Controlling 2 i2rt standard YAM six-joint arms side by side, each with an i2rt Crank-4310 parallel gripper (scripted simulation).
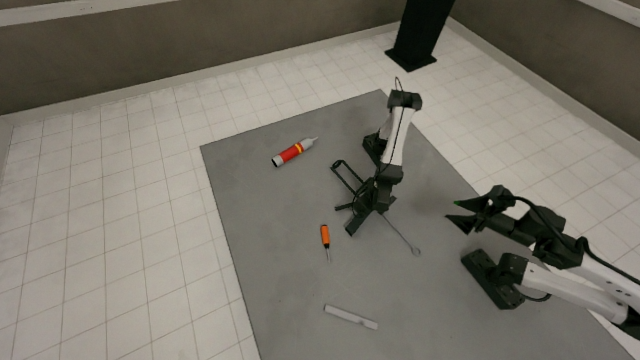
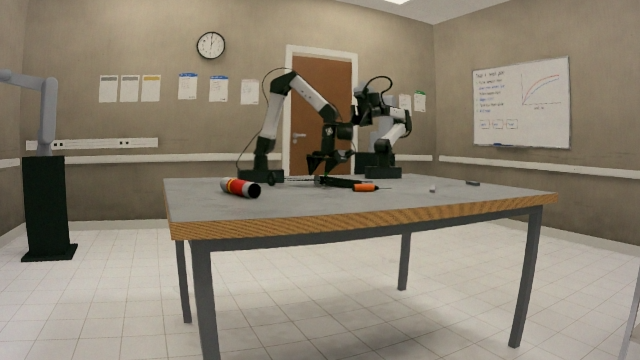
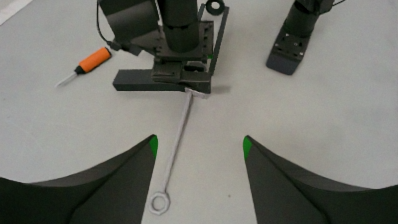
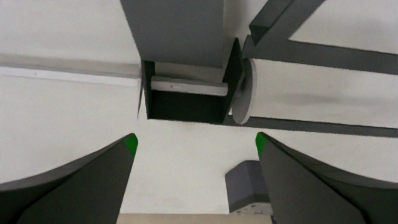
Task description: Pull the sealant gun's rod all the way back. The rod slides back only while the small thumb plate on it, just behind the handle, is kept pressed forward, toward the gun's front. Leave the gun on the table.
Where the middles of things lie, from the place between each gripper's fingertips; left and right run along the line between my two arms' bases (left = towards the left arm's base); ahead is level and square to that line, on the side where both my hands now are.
Labels:
My right hand is 60 mm short of the dark sealant gun [image 4: 193, 40], 20 mm to the right of it and 20 mm above it.
I see my left gripper [image 1: 449, 208] 130 mm short of the dark sealant gun, 200 mm to the left of it and 240 mm above it.

